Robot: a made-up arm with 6 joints.
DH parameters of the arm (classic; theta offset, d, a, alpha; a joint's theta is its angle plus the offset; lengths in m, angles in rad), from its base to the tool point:
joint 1: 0 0.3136 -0.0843 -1.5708
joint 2: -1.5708 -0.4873 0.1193 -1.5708
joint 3: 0 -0.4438 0.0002 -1.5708
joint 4: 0 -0.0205 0.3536 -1.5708
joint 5: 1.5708 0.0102 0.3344 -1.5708
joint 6: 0.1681 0 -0.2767 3.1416
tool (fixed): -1.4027 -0.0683 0 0
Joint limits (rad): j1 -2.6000..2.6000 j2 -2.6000..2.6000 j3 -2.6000..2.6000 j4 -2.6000..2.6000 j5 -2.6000..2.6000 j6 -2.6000..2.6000
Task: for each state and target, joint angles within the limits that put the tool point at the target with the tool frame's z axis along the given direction. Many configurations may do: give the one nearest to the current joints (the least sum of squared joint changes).
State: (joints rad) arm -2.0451 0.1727 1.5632 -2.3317 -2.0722 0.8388
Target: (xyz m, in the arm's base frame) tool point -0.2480 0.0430 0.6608 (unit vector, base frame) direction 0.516 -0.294 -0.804
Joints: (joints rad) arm -2.2578 0.3265 1.9277 -2.6000 -1.2485 1.1020
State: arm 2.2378 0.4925 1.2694 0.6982 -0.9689 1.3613
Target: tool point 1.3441 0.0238 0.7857 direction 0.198 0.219 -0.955
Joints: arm 2.5743 0.1865 1.1321 0.7467 -1.7614 1.2985
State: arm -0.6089 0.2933 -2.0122 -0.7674 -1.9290 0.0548
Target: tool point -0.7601 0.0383 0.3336 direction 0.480 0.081 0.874
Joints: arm -0.3354 0.4062 -2.4210 0.0807 -2.1858 0.2437
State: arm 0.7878 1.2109 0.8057 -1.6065 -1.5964 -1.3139
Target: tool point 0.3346 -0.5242 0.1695 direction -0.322 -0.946 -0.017
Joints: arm 0.1740 0.4334 0.1497 -1.3769 -2.0239 -2.0626
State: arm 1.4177 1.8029 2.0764 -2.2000 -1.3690 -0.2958
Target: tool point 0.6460 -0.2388 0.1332 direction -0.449 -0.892 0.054
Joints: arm 0.9771 2.0729 1.4097 -1.6133 -1.1266 0.7446
